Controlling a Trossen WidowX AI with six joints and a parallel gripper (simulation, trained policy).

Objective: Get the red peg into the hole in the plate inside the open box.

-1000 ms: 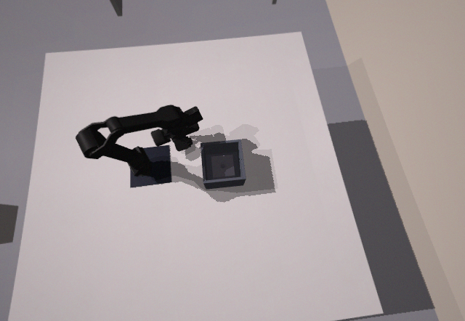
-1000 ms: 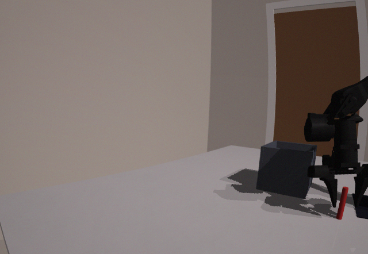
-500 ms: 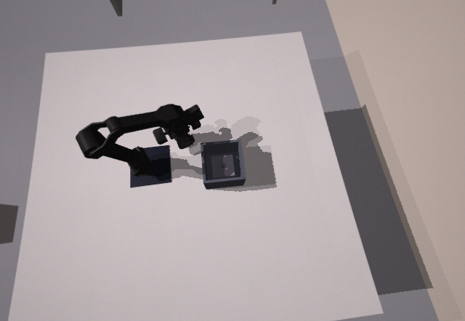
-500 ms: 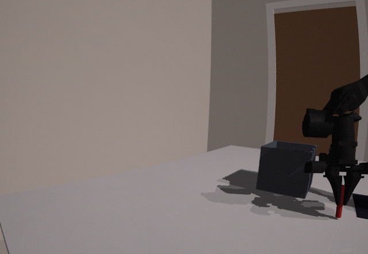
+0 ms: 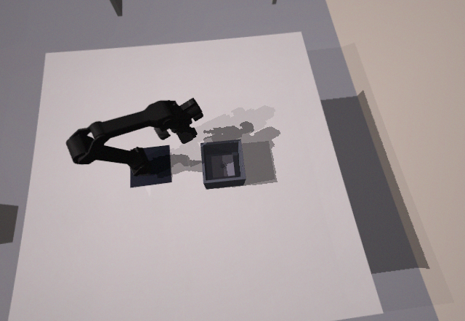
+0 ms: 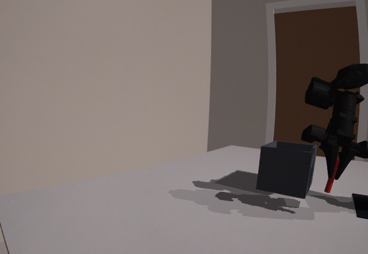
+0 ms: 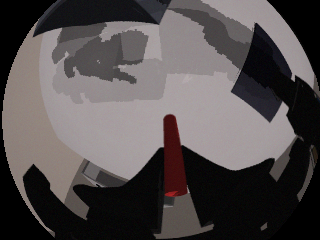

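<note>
Now: gripper tip 180 mm to the left of the plate, 160 mm short of it and 60 mm above it. Also, from my gripper tip: red peg 10 mm to the right.
</note>
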